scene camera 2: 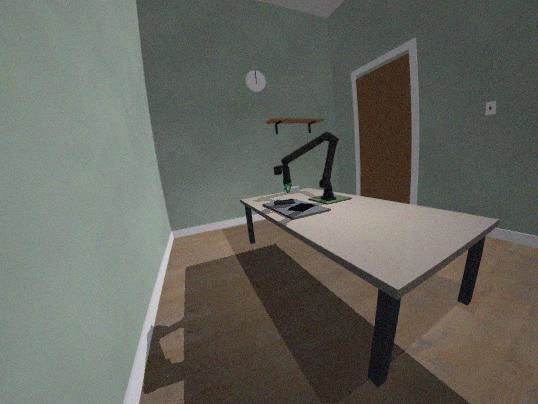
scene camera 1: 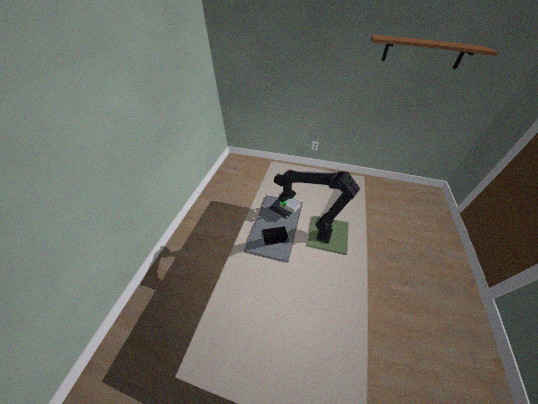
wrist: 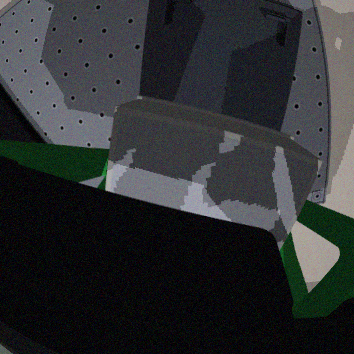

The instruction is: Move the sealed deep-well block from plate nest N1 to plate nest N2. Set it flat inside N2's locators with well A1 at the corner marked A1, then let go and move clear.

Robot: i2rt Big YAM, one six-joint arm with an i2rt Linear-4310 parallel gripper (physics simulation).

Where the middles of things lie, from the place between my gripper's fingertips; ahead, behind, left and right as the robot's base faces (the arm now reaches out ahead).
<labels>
Now: the dark nest (wrist: pixel 240 65) 80 mm below my hand, 40 mm ahead of it and 10 mm to the right of it. From my hand the other things lie so: block (wrist: pixel 172 154) 30 mm behind, 10 mm to the left, 10 mm above; then grey perforated plate (scene camera 1: pixel 267 219) 140 mm to the left, 100 mm below, 20 mm ahead.
</labels>
